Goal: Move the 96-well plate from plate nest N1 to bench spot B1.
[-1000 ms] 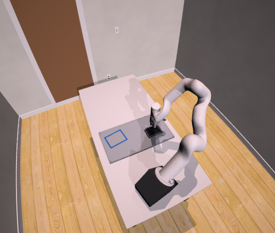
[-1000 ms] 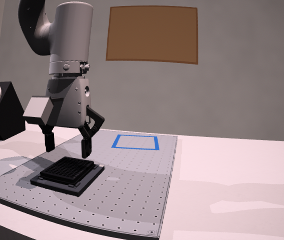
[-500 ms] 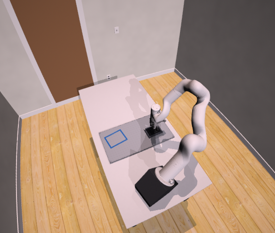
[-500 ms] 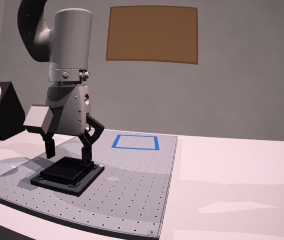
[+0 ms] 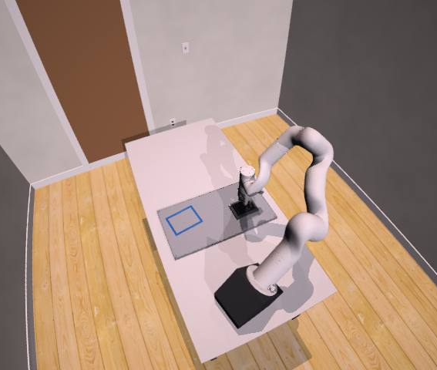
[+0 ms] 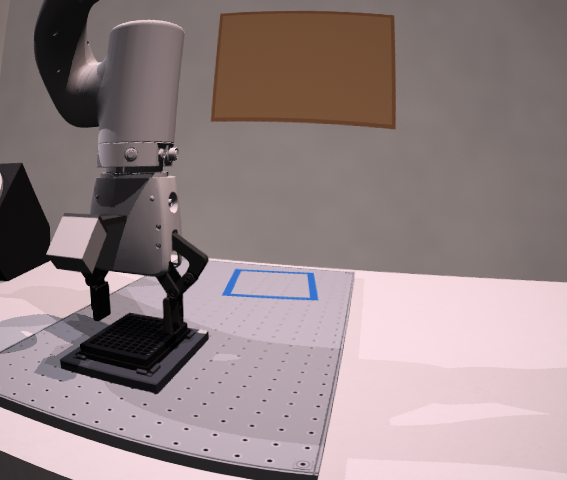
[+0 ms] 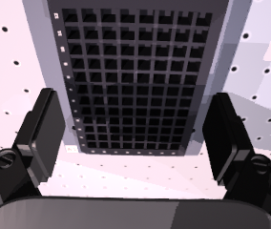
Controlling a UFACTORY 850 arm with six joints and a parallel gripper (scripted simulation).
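Now: hand 30 mm above the black 96-well plate. Also, from my hand: plate nest N1: 40 mm below.
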